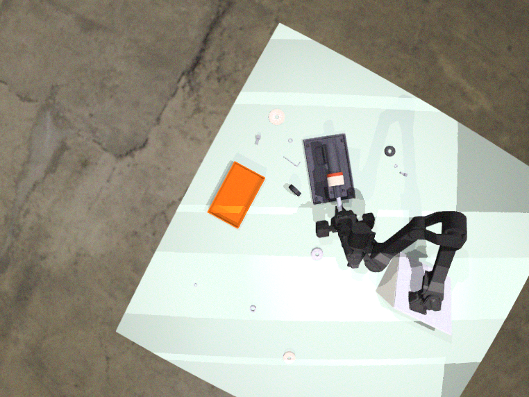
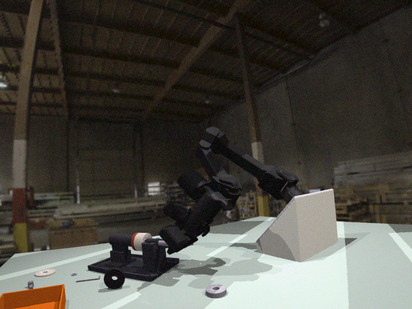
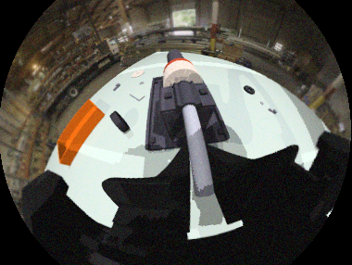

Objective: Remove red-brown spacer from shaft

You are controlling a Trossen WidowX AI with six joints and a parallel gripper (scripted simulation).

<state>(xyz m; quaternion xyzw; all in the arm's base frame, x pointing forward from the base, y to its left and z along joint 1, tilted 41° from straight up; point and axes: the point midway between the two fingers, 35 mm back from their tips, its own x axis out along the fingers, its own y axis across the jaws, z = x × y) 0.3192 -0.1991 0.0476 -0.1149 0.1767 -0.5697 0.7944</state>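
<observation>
Now: gripper tip 2 cm short of the grey shaft, 4 cm to the left of it and 2 cm below it. Also, from my gripper tip: cream spacer 4 cm ahead, 7 cm to the right, 2 cm above; black ring 15 cm ahead, 3 cm below; red-brown spacer 5 cm ahead, 9 cm to the right, 2 cm above.
</observation>
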